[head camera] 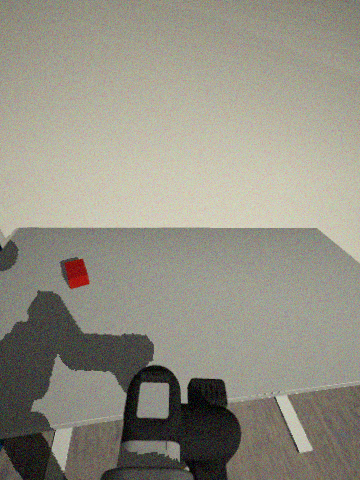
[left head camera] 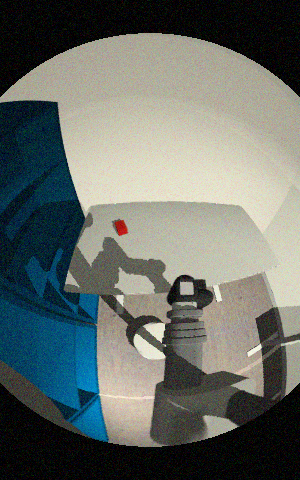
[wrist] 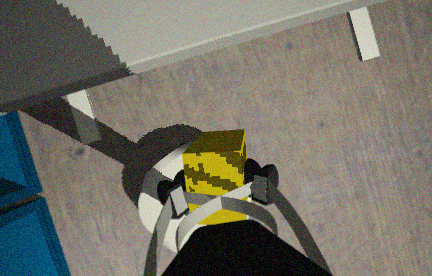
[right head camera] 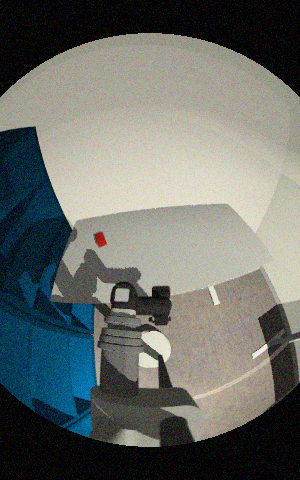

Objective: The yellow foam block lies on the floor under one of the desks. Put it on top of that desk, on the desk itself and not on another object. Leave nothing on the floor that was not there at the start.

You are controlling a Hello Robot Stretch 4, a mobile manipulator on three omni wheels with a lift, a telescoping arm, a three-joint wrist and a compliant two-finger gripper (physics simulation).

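Places are measured from the robot's base along level axes (x back, y left, z down), in centimetres.
Pixels of known places: gripper, fingertip midpoint: [wrist: 217,179]; robot's base, link origin: [left head camera: 153,339] [right head camera: 149,347].
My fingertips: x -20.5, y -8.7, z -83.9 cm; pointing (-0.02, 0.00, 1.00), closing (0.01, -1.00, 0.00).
Observation:
For each thing: its top centre in the pictures, then the offset to it from my fingertips. Level surfaces: height alone.
- yellow foam block, top centre: [wrist: 224,182] dx -0.9, dy -0.4, dz -6.0 cm
- grey-white desk, surface height: dz -8.4 cm
- red block, top centre: [head camera: 75,268] [left head camera: 120,224] [right head camera: 99,236] dx -47.9, dy +38.5, dz -12.9 cm
The yellow foam block [wrist: 214,172] is between the two fingertips of my gripper [wrist: 217,179] in the wrist view. My gripper is shut on it and holds it above the floor, in front of the desk's near edge. The grey-white desk [head camera: 240,310] [left head camera: 200,240] [right head camera: 185,250] [wrist: 210,25] lies beyond the gripper, its top in view. In the three head views the fingers and the block are hidden behind the wrist and arm.
A red block [head camera: 77,273] [left head camera: 120,227] [right head camera: 100,239] lies on the desk's left part. A round white object [left head camera: 150,341] [right head camera: 156,349] [wrist: 150,207] is on the floor below the gripper. Blue furniture [left head camera: 45,330] [right head camera: 50,350] [wrist: 37,240] stands at the left. The arm's shadow falls over the desk.

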